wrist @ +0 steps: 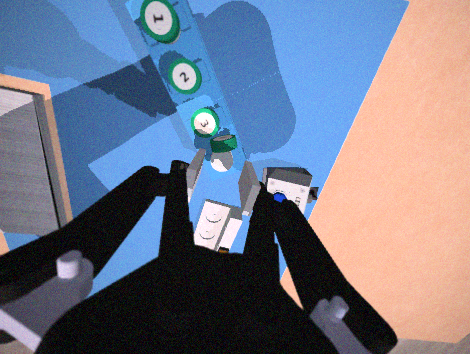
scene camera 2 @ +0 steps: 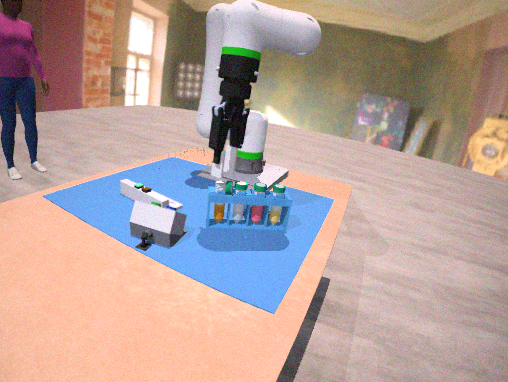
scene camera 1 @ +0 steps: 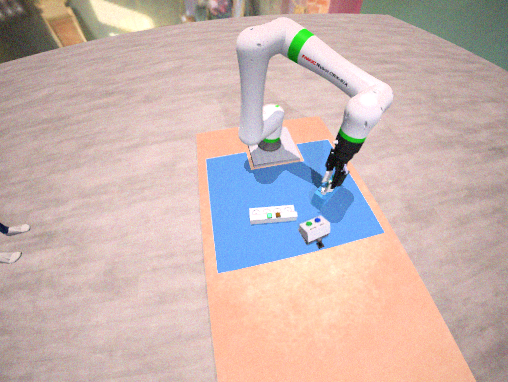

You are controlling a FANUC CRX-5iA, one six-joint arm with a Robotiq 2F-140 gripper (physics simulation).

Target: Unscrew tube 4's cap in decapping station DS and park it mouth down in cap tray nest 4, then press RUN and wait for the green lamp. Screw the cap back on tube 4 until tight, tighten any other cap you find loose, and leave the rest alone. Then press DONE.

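Places are measured from the arm's base along level axes (x ahead, y left, z up), in millimetres.
Pixels of known places: gripper, fingertip midpoint: [wrist: 222,166] [scene camera 2: 222,174] [scene camera 1: 326,186]; arm's base, link origin: [scene camera 2: 246,167] [scene camera 1: 269,142].
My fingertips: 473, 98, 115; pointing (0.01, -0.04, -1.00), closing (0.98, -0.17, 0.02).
Observation:
For each thing: its middle in the pictures, then the offset to it from my fingertips, as dx, dy, dz. "spot": a spot on its surface instead.
- Tube 4, surface spot: [wrist: 221,162] spot: -2, -3, -24
- blue rack, body centre: [wrist: 202,99] [scene camera 2: 248,207] [scene camera 1: 329,188] -38, +67, -91
- green cap, body centre: [wrist: 223,143] [scene camera 2: 229,187] -1, +21, -31
- cap 3, body centre: [wrist: 205,122] [scene camera 2: 241,185] -25, +44, -28
- Cap 2, body centre: [wrist: 185,77] [scene camera 2: 260,187] -49, +91, -29
- cap 1, body centre: [wrist: 160,21] [scene camera 2: 279,188] -73, +137, -29
- white cap tray, body centre: [wrist: 208,248] [scene camera 2: 149,192] [scene camera 1: 272,212] -13, -250, -116
- button box, body centre: [wrist: 286,202] [scene camera 2: 158,218] [scene camera 1: 314,228] +133, -104, -101
- green button, body centre: [scene camera 1: 308,224] +112, -128, -79
- blue button, body centre: [wrist: 279,198] [scene camera 1: 317,220] +109, -83, -79
- bright green lamp, body centre: [scene camera 2: 138,184] [scene camera 1: 269,215] +9, -276, -90
- brown lamp, body centre: [scene camera 1: 278,214] +19, -237, -90
Tube 4 [scene camera 2: 219,211] [wrist: 221,162] stands uncapped at the near end of the blue rack [scene camera 2: 247,229] [wrist: 192,50]. A green cap [scene camera 2: 229,188] [wrist: 223,144] rests tipped on its side between tube 4's mouth and cap 3 [scene camera 2: 241,186] [wrist: 205,122]. Cap 2 [scene camera 2: 260,188] [wrist: 184,76] and cap 1 [scene camera 2: 279,190] [wrist: 159,19] sit on their tubes; tightness cannot be told. My gripper [scene camera 1: 327,189] [scene camera 2: 223,171] [wrist: 222,166] is open and empty, its fingertips close above and beside tube 4's mouth. The white cap tray [scene camera 1: 256,218] [scene camera 2: 128,190] [wrist: 212,227] shows no cap in its visible nests.
The button box [scene camera 1: 314,231] [scene camera 2: 159,220] stands near the rack, with a green button [scene camera 1: 309,224] and a blue button [scene camera 1: 317,220] [wrist: 279,197]. The tray carries a bright green lamp [scene camera 1: 269,216] [scene camera 2: 138,185] and a brown lamp [scene camera 1: 278,215]. The robot base stands behind.

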